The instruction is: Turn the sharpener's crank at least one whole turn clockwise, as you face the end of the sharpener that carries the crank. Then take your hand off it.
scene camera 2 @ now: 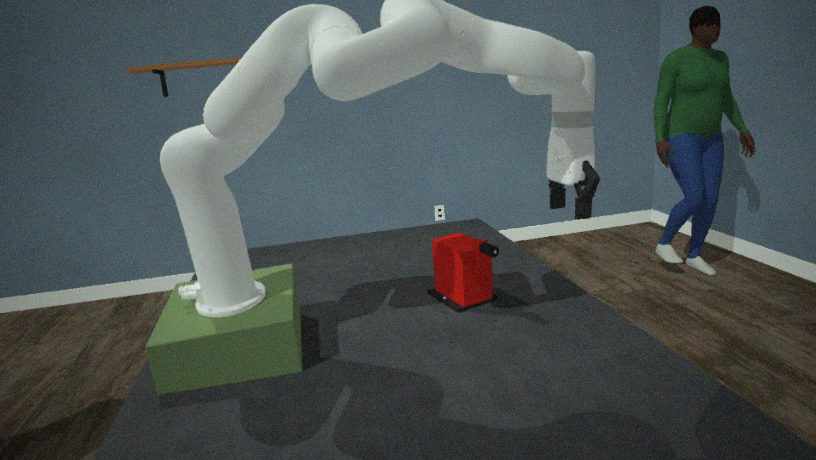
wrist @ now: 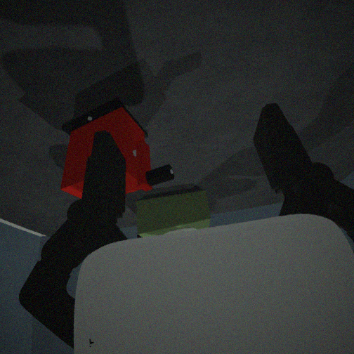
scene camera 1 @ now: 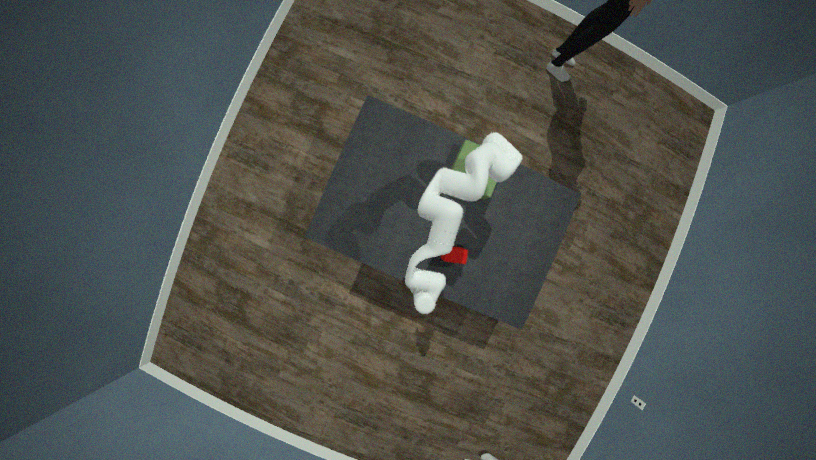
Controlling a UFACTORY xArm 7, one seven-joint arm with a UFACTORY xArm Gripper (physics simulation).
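Pixels of known places: gripper, fingertip midpoint: [scene camera 2: 569, 213]; arm's base, link origin: [scene camera 2: 231, 300].
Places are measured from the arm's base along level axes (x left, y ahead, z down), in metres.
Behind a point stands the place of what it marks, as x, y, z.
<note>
The sharpener, a red box [scene camera 1: 455, 255] {0.109, 0.460, -0.023} [scene camera 2: 461, 271] {0.049, 0.444, 0.018} [wrist: 77, 160] on a black base, stands upright on the dark table. Its crank carries a black handle [scene camera 2: 489, 249] {0.004, 0.490, -0.038} [wrist: 160, 174], which sticks out near the top of the crank end in the second scene view. In the first scene view the arm covers the crank side. My gripper [scene camera 2: 570, 211] {-0.007, 0.648, -0.096} [wrist: 186, 132] is open and empty. It hangs higher than the handle and apart from it, off the crank end. In the wrist view the left finger overlaps part of the red body. The first scene view hides the fingers beneath the arm.
The arm's base stands on a green block [scene camera 1: 468, 150] {-0.083, -0.068, 0.008} [scene camera 2: 228, 365] {-0.114, 0.004, 0.070} [wrist: 172, 212] at one edge of the table [scene camera 1: 371, 142] {-0.590, 0.114, 0.104} [scene camera 2: 542, 365] {-0.192, 0.517, 0.104}. A person in black trousers [scene camera 1: 597, 25] and a person in a green top [scene camera 2: 694, 94] stand on the floor off the table. A shelf [scene camera 2: 182, 64] hangs on the wall.
</note>
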